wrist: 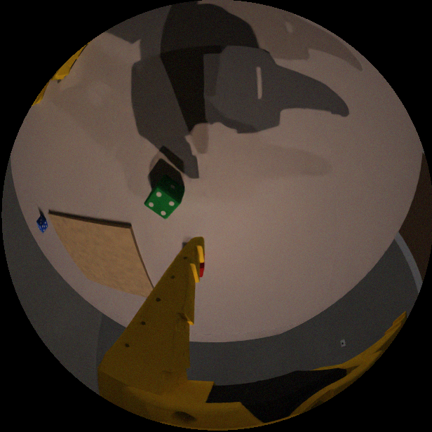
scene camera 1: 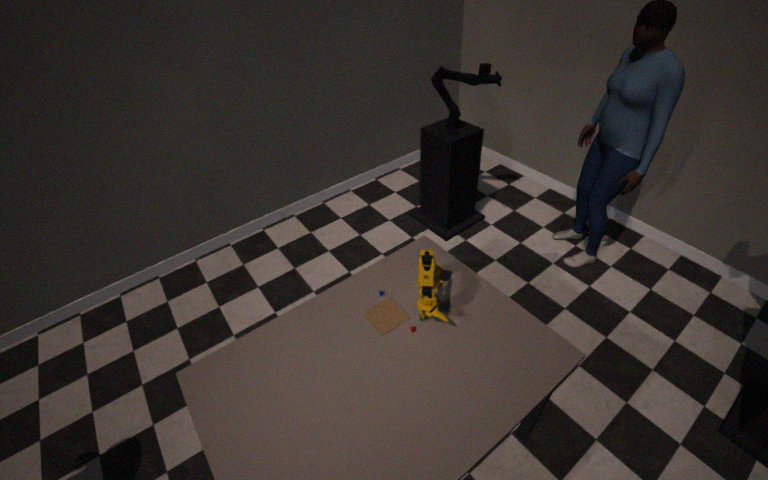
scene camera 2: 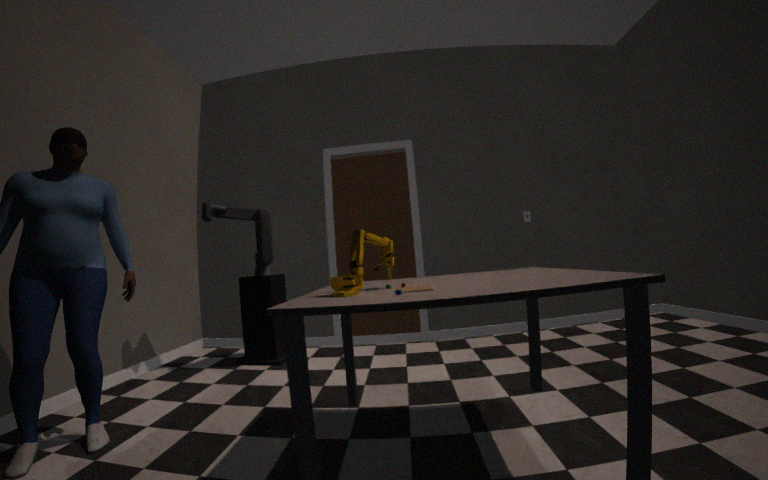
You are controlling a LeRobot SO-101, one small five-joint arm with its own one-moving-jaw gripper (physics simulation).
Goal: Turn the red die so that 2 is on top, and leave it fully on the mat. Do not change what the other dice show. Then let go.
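Where they show: hand, its tool point: (scene camera 1: 424, 318) (scene camera 2: 390, 279); arm's base, origin of its link: (scene camera 2: 351, 294).
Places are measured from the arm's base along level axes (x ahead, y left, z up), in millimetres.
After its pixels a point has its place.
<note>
The red die (scene camera 1: 412, 328) @[x 200, y 150, z 16 mm] (scene camera 2: 403, 284) @[x 199, y 140, z 11 mm] lies on the table, off the tan mat (scene camera 1: 386, 315) @[x 235, y 28, z 4 mm] (scene camera 2: 419, 289) @[x 256, y -19, z 4 mm] (wrist: 105, 250) and a little to its right in scene camera 1. In the wrist view a sliver of the red die (wrist: 202, 270) shows behind the notched jaw; its pips are hidden. My gripper (scene camera 1: 437, 320) @[x 144, y 155, z 35 mm] (scene camera 2: 383, 273) @[x 144, y 155, z 35 mm] is fully open and empty, above the table near the green die. In the wrist view the fixed jaw (wrist: 160, 320) shows and the moving jaw is swung out of the picture.
The green die (scene camera 1: 421, 318) @[x 141, y 134, z 14 mm] (scene camera 2: 388, 286) @[x 136, y 123, z 9 mm] (wrist: 164, 200) is near the jaw tip, four pips on its bright face. The blue die (scene camera 1: 381, 293) @[x 185, y -73, z 13 mm] (scene camera 2: 398, 292) @[x 180, y -88, z 7 mm] (wrist: 42, 223) lies beyond the mat's far side. A person (scene camera 1: 642, 107) (scene camera 2: 62, 226) and a dark arm on a pedestal (scene camera 1: 450, 175) (scene camera 2: 262, 316) stand away from the table.
</note>
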